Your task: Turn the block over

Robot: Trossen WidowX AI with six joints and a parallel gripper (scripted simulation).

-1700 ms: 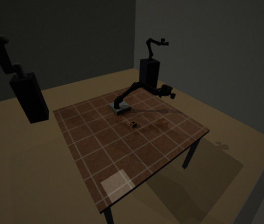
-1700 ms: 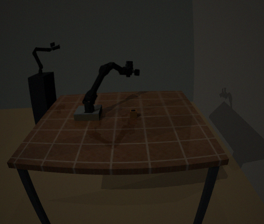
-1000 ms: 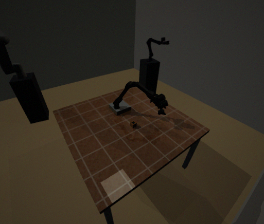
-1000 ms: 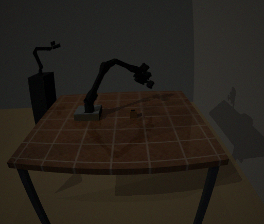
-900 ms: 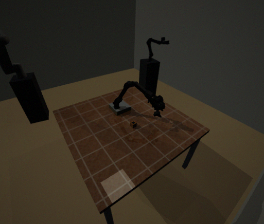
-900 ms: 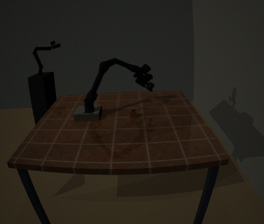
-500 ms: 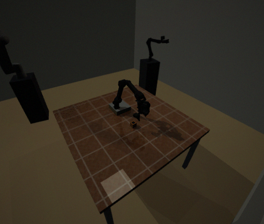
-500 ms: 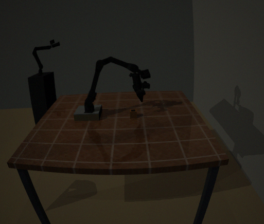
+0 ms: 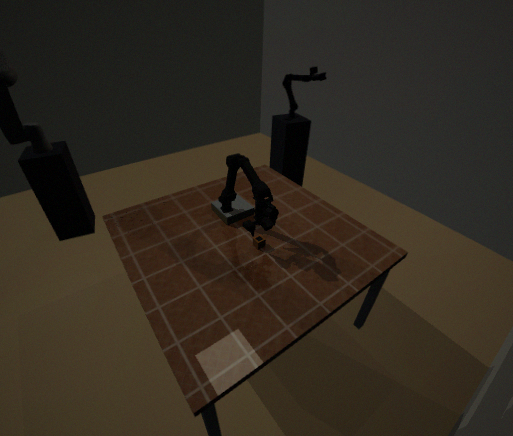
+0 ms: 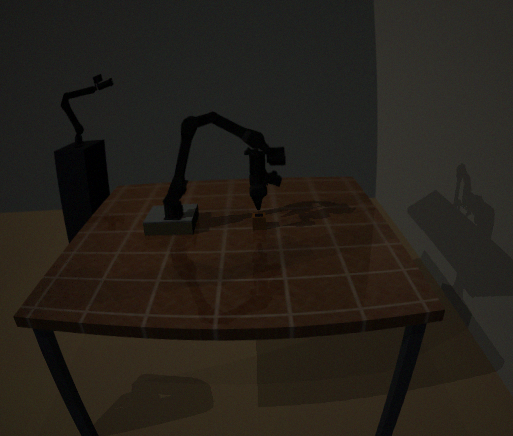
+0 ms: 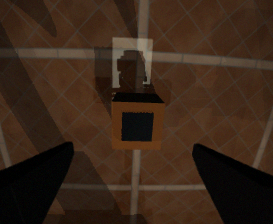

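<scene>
Right now the block is 5 cm below my gripper tip.
</scene>
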